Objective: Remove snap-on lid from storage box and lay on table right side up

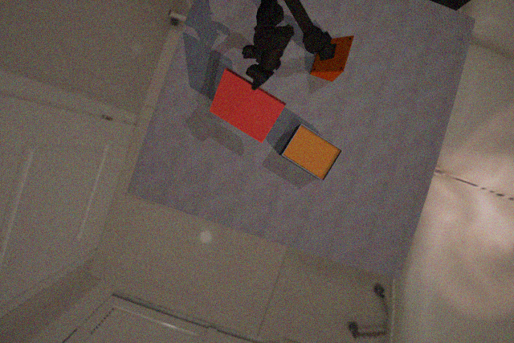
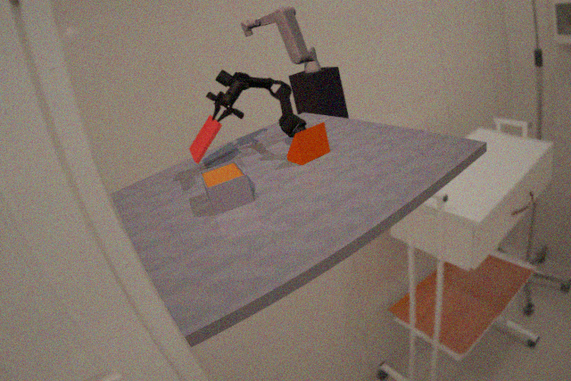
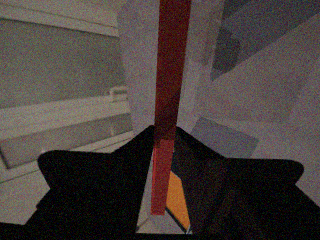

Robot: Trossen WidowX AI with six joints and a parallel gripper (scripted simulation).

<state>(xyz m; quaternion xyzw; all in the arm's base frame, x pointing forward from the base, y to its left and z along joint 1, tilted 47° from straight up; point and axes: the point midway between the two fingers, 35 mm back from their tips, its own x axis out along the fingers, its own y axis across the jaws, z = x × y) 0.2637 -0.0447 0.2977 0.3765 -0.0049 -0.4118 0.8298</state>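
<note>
Now: gripper tip 6 cm short of the red lid, 2 cm to the left of it and 5 cm above it. Also, from my gripper tip: grey storage box 16 cm ahead, 28 cm to the left, 18 cm below.
</note>
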